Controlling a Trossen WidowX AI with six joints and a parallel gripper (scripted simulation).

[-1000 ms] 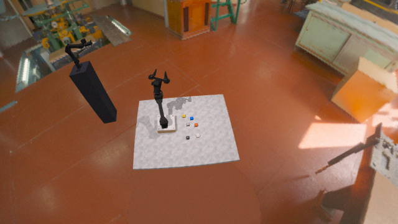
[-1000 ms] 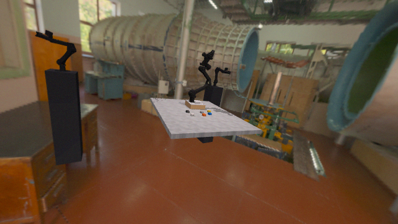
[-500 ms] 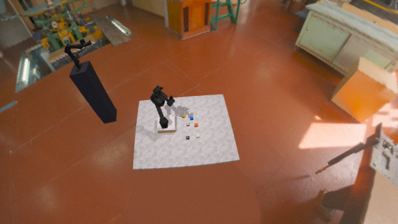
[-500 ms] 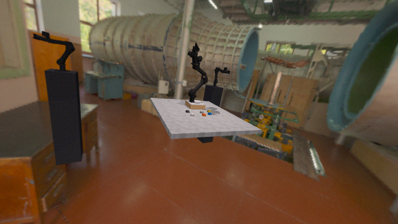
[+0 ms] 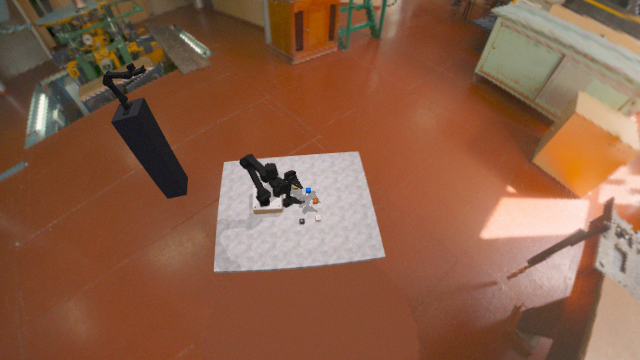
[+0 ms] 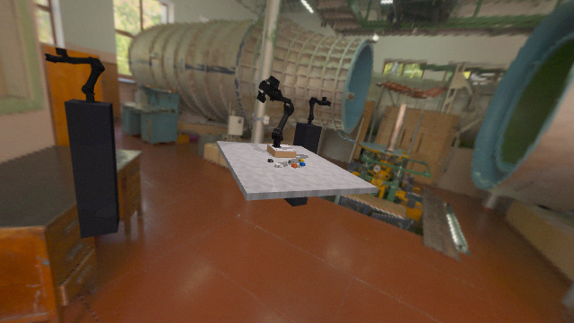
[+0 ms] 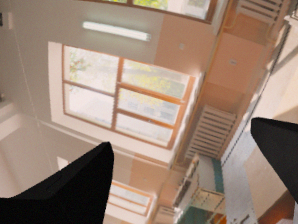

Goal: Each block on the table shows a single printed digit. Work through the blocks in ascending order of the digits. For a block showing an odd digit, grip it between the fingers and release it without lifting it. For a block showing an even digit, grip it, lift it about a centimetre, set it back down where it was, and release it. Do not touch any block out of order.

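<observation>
Now: gripper tip 14 cm short of the orange block, 27 cm to the right of it and 52 cm above it. The rest, counted from my gripper tip: white block: 12 cm ahead, 13 cm to the left, 52 cm below; then black block: 1 cm ahead, 13 cm to the left, 52 cm below; then grey block: 5 cm ahead, 30 cm to the left, 52 cm below.
</observation>
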